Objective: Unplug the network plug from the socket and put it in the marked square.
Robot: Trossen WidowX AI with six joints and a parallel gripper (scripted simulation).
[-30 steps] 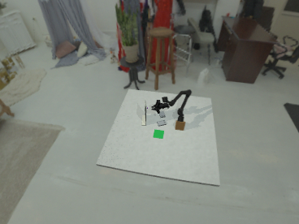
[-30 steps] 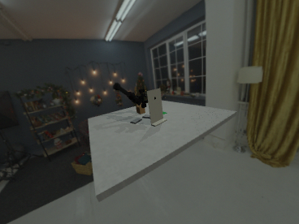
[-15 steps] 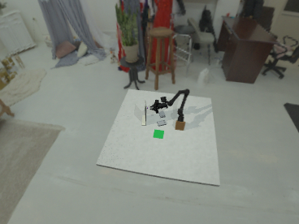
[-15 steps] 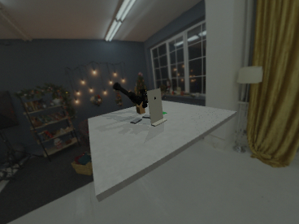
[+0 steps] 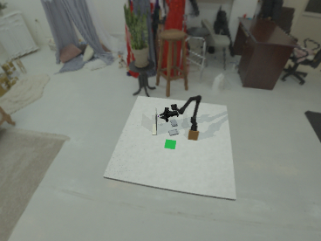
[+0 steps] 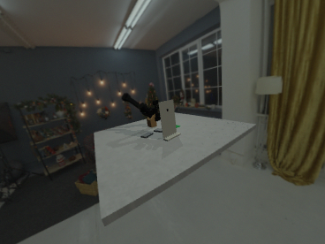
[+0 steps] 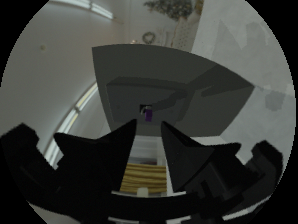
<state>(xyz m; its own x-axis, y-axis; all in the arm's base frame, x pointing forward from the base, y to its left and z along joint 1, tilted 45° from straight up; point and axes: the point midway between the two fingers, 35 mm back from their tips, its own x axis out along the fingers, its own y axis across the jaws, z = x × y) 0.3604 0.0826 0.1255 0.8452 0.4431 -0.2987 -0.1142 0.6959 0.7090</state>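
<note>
Now: gripper tip 2 cm short of the plug. Also, from my gripper tip: green marked square 18 cm behind, 17 cm to the left, 23 cm below; panel 4 cm ahead, 1 cm to the left, 9 cm below.
</note>
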